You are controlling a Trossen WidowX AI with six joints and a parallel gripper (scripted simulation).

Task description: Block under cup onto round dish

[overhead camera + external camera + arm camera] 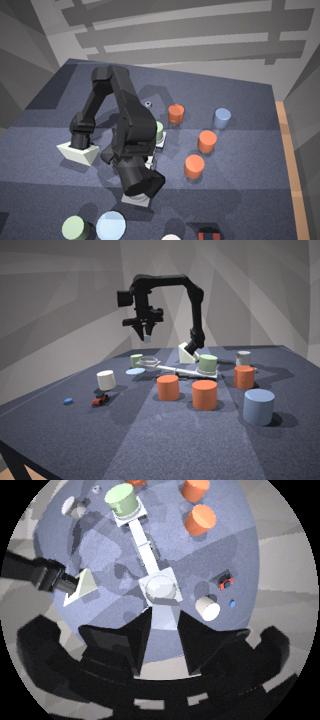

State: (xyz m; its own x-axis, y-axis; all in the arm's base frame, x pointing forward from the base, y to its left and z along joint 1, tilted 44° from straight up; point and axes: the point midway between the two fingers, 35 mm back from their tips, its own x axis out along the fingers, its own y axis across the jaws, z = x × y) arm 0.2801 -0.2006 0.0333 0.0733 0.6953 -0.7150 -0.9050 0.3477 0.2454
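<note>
Now: the pale blue round dish 7 cm behind my gripper tip, 12 cm to the right of it and 17 cm below it. From my gripper tip the other things lie so: red toy car 26 cm ahead, 8 cm to the right, 16 cm below; pale block 1 cm above; white cylinder 15 cm ahead, 12 cm to the right, 13 cm below.
</note>
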